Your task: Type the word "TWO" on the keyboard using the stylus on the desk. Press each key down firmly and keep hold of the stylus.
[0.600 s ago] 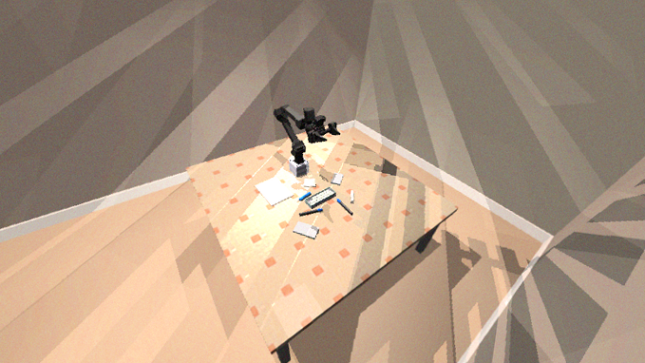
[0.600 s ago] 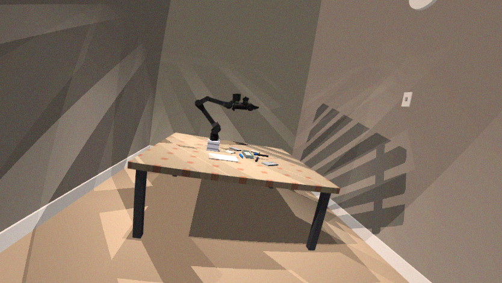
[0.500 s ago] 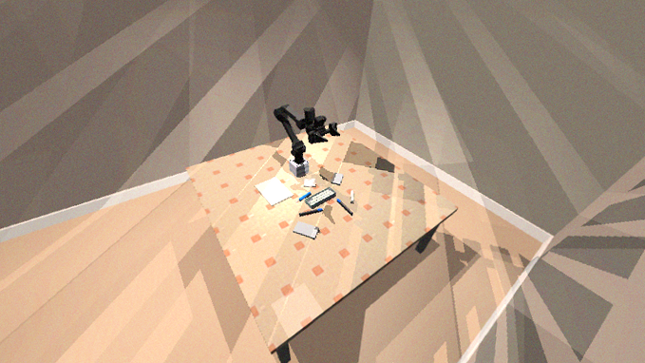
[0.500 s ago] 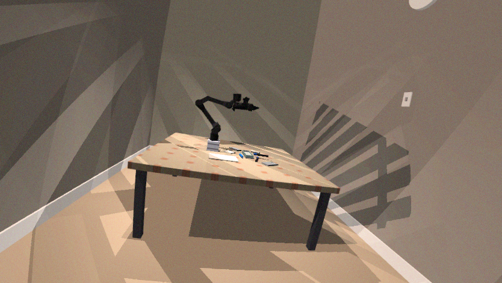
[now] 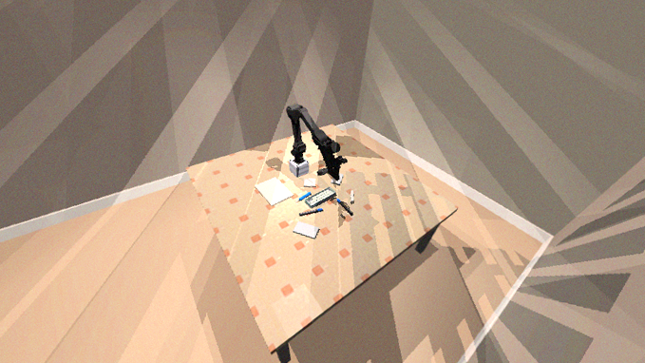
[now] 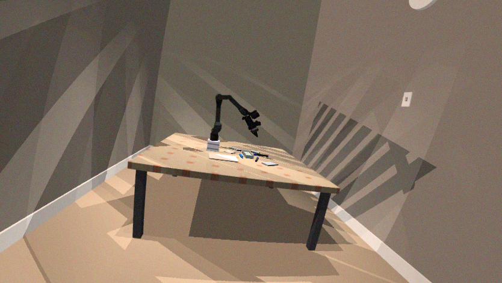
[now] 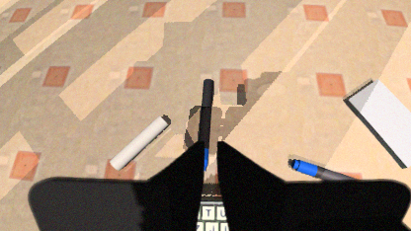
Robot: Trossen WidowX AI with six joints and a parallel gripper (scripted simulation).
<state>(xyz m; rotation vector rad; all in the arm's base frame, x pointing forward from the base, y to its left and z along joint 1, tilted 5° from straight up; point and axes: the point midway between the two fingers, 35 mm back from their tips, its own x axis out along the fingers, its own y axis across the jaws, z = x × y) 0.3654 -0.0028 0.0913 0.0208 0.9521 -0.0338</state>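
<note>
My gripper tip is now 16 cm to the left of the blue stylus, 16 cm above it and 14 cm past it. Round my gripper tip: grey stylus tip: 19 cm to the right, 16 cm below, 14 cm behind; then small white pad: 23 cm behind, 17 cm below, 2 cm to the right; then grey notepad: 28 cm to the right, 17 cm below, 6 cm ahead.
</note>
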